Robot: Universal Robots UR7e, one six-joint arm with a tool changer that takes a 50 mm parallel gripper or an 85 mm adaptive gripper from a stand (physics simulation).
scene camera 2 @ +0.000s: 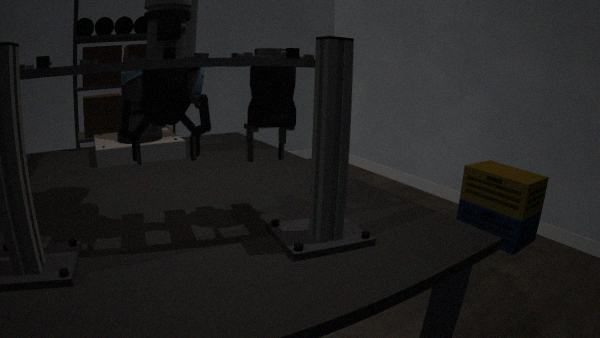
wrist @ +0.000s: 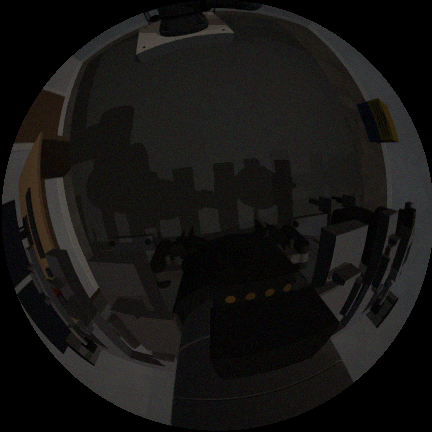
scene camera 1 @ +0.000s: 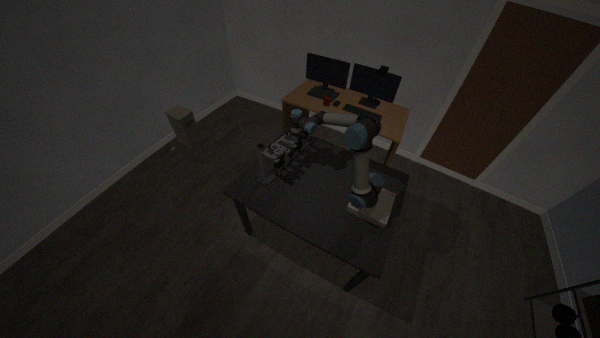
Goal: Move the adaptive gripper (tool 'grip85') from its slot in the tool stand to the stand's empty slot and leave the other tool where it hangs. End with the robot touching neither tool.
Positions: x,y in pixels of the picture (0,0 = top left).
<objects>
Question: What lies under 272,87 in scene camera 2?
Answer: A parallel gripper.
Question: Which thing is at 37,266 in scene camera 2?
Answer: A tool stand.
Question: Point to an adaptive gripper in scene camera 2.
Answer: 165,99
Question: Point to a parallel gripper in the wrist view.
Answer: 351,210
</objects>
